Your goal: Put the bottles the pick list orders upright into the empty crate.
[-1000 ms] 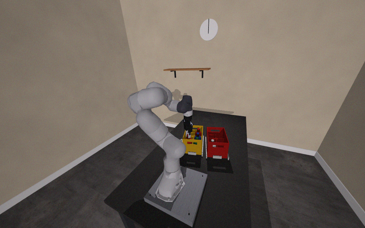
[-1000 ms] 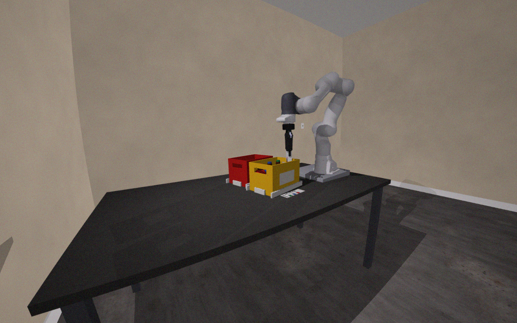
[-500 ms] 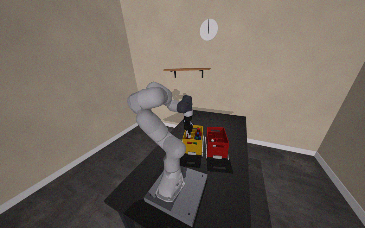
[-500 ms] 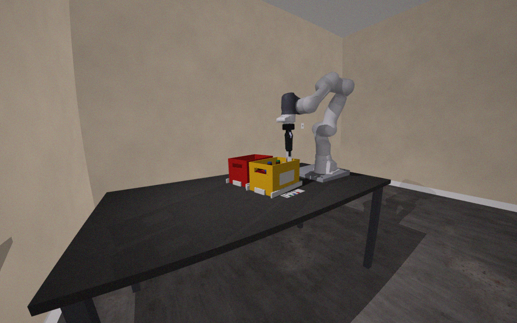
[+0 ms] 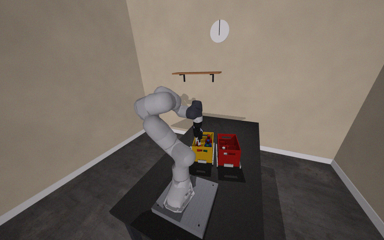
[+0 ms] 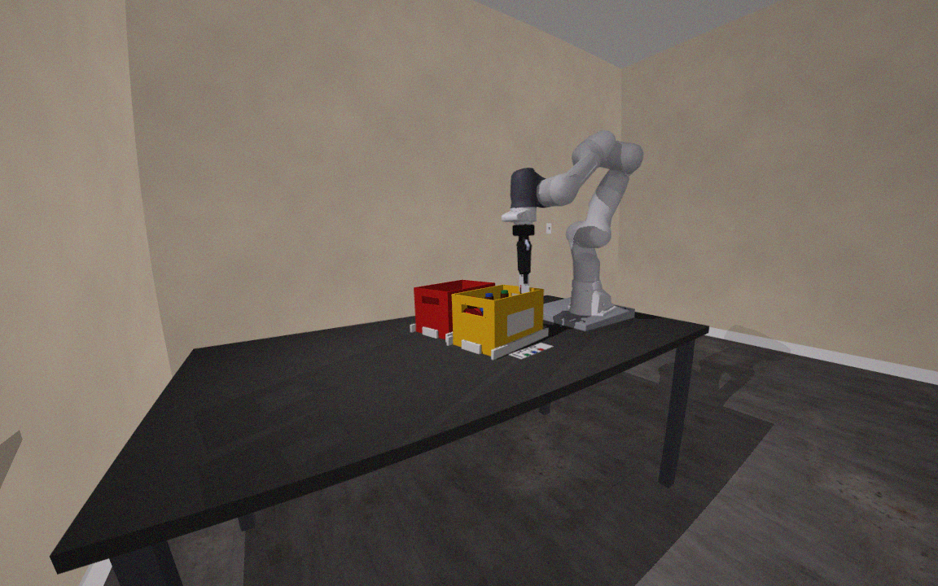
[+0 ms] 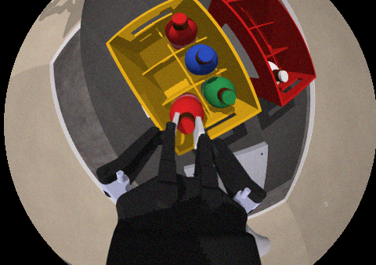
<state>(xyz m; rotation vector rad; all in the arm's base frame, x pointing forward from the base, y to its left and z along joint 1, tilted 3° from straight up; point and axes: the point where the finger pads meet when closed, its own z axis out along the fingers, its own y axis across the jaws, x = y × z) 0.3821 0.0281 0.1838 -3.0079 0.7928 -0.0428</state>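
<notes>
My gripper is now 110 mm above the green-labelled bottle, 90 mm to the left of it and 20 mm short of it. Round my hand: yellow crate (110 mm below, 90 mm ahead, 20 mm to the right); blue-labelled bottle (110 mm below, 100 mm ahead, 70 mm to the right); pick list (200 mm below, 120 mm to the left, 70 mm ahead).
</notes>
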